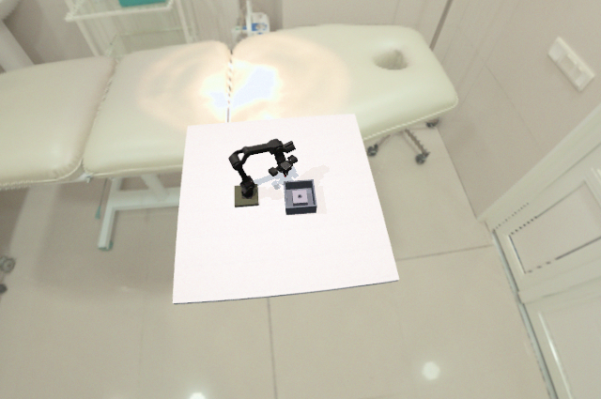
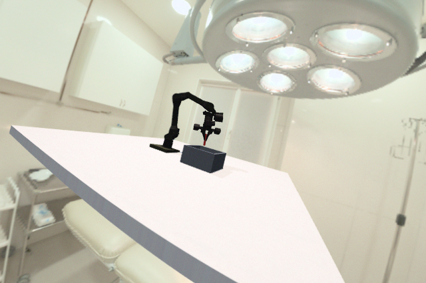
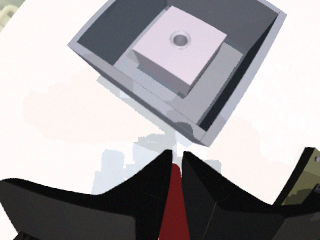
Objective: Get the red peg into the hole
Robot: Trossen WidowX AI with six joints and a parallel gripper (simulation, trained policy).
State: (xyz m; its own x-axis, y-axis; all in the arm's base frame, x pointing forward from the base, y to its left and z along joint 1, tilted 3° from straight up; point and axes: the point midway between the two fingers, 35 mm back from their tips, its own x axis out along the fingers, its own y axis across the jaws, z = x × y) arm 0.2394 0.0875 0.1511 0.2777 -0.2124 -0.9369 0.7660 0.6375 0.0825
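My gripper tip is now 10 cm to the left of the pale plate, 9 cm short of it and 9 cm above it. Also, from my gripper tip: dark grey box: 11 cm below, 10 cm to the right, 9 cm ahead; then red peg: 2 cm to the left, 2 cm behind, 1 cm above.
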